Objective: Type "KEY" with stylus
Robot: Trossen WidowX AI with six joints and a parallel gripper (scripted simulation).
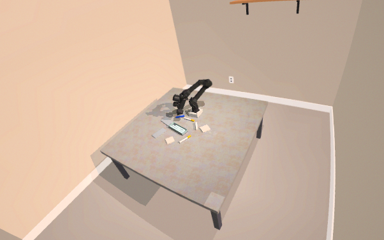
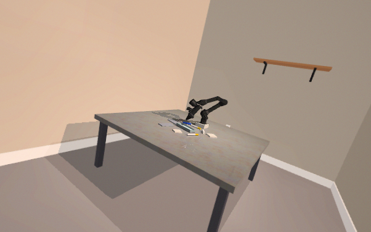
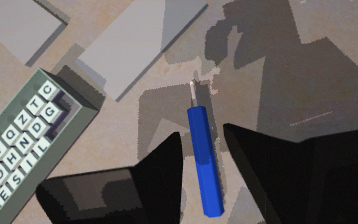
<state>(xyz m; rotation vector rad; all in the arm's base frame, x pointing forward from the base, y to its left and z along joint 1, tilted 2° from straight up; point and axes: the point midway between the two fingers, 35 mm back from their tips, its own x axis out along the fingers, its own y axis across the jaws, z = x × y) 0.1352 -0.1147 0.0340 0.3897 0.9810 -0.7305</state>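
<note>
Right now my gripper tip is 40 mm above the blue stylus, 10 mm to the left of it and 10 mm short of it. From my gripper tip the other things lie so: white stick: 270 mm to the left, 30 mm below, 10 mm ahead; grey tip: 40 mm below, 30 mm to the right, 30 mm ahead; keyboard: 140 mm to the left, 140 mm ahead, 30 mm below.
</note>
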